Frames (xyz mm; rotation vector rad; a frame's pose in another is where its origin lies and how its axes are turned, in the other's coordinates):
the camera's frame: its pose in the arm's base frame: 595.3 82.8 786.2 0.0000 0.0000 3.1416
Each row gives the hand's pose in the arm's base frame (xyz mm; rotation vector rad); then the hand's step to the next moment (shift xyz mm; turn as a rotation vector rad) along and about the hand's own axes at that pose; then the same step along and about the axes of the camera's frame.
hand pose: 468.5 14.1 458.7 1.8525 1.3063 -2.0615
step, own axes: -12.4 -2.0 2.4 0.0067 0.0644 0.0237
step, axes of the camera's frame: -0.3 6.0 11.3 -0.0163 0.0524 -0.0417
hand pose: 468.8 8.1 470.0 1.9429 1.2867 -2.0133
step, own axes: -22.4 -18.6 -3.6 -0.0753 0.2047 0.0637
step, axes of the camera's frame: 3.1 -3.3 29.0 -0.0805 0.2068 -0.0489
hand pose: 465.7 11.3 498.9 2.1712 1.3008 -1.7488
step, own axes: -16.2 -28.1 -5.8 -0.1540 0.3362 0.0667
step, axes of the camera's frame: 13.3 -12.0 27.7 -0.1617 0.3366 -0.0418
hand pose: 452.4 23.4 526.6 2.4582 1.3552 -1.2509
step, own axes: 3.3 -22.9 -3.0 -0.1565 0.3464 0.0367
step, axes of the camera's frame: 14.0 -17.4 6.7 -0.1871 0.3321 -0.0232
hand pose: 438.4 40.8 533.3 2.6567 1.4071 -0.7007
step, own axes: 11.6 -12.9 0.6 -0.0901 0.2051 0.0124
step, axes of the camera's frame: 4.9 -16.3 -3.3 -0.1154 0.1923 -0.0064
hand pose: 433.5 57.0 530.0 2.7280 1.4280 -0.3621
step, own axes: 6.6 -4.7 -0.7 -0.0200 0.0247 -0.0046
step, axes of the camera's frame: 0.1 -8.1 -0.5 -0.0100 0.0296 0.0072
